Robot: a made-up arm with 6 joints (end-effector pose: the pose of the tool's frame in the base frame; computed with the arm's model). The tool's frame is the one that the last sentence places. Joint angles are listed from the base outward.
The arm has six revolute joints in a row. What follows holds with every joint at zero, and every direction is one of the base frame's. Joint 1 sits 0.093 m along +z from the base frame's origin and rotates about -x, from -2.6 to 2.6 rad. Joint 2 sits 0.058 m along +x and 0.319 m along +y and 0.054 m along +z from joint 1 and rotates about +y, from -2.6 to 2.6 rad. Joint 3 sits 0.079 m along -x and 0.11 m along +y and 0.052 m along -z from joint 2 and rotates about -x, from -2.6 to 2.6 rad. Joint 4 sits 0.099 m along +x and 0.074 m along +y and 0.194 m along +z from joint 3 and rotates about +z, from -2.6 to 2.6 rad. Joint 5 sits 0.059 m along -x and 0.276 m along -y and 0.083 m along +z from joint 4 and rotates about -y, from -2.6 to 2.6 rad. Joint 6 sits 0.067 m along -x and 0.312 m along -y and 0.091 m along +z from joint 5 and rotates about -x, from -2.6 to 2.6 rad. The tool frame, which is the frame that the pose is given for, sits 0.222 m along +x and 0.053 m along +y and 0.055 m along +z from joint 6; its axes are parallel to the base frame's.
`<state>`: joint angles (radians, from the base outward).
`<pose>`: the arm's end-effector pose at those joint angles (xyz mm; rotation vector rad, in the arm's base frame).
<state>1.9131 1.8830 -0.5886 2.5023 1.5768 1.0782</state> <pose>433.8 -668.3 -231.2 -0.5617 -0.6232 -0.2522</pose>
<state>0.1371 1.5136 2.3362 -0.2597 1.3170 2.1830</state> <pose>37.8 1085.6 160.0 1.3734 2.5014 -1.2334</pose>
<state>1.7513 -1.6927 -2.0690 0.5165 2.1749 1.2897</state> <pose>686.3 178.6 -272.6 0.8999 -0.8313 0.0383</pose>
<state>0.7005 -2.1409 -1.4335 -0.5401 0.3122 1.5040</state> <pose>510.5 86.5 179.0 -0.2692 -1.6286 0.2349</pose>
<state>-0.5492 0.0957 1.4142 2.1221 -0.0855 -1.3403</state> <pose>509.4 1029.0 173.5 0.1839 2.0074 0.9518</pose>
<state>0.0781 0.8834 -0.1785 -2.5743 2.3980 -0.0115</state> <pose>294.3 1061.8 308.1 -2.6525 -0.3503 0.1311</pose>
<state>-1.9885 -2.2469 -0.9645 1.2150 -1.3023 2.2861</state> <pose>-228.1 -599.7 95.8 -1.6024 0.1886 -1.5506</pose>
